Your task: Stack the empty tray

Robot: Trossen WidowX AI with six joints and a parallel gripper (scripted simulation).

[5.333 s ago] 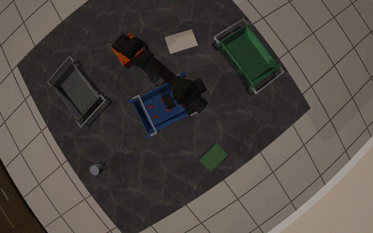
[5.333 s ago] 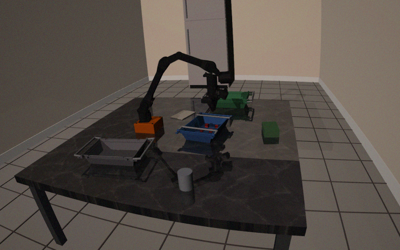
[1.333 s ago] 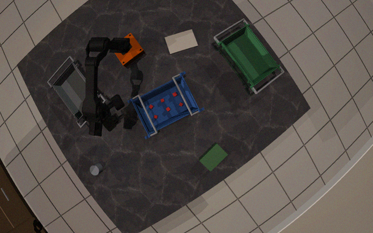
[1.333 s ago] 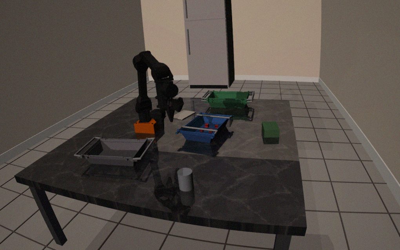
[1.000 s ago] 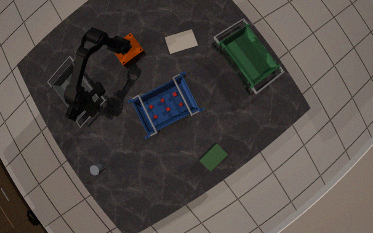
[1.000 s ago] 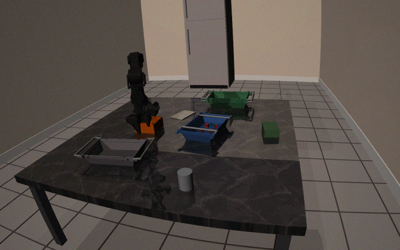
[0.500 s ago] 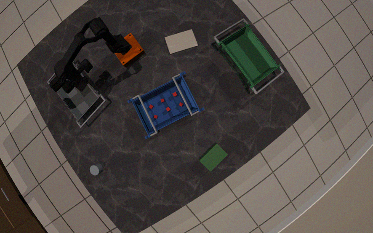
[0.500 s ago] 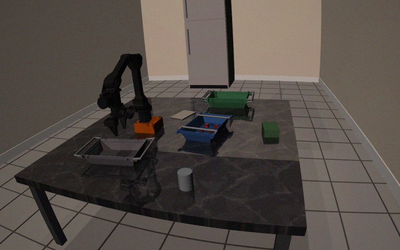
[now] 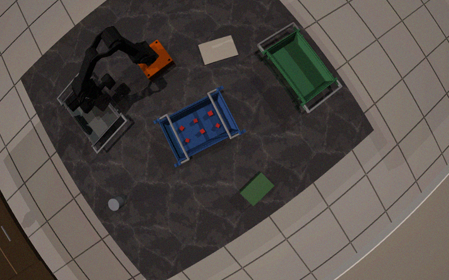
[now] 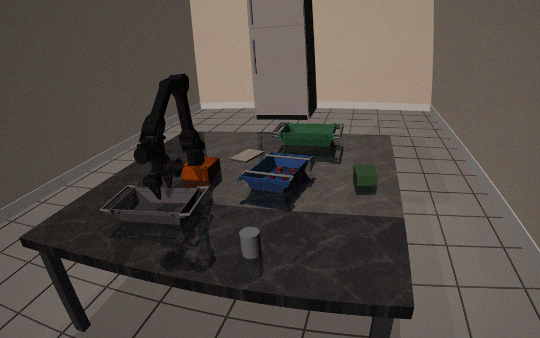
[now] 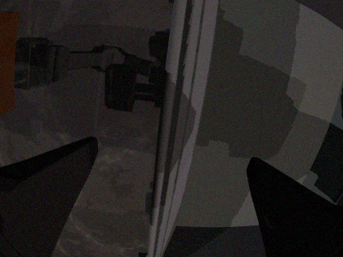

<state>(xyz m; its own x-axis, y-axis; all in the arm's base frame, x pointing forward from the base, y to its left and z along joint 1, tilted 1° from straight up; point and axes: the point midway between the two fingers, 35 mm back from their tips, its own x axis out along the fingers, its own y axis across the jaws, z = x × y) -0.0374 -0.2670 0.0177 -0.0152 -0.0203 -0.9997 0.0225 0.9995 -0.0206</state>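
The grey tray is 8 cm to the right of my gripper tip and 1 cm above it. Round my gripper tip: green block (75 cm ahead, 20 cm to the left, 2 cm below); grey cylinder (38 cm ahead, 29 cm to the right); beige sheet (50 cm to the left, 22 cm ahead, 4 cm below).
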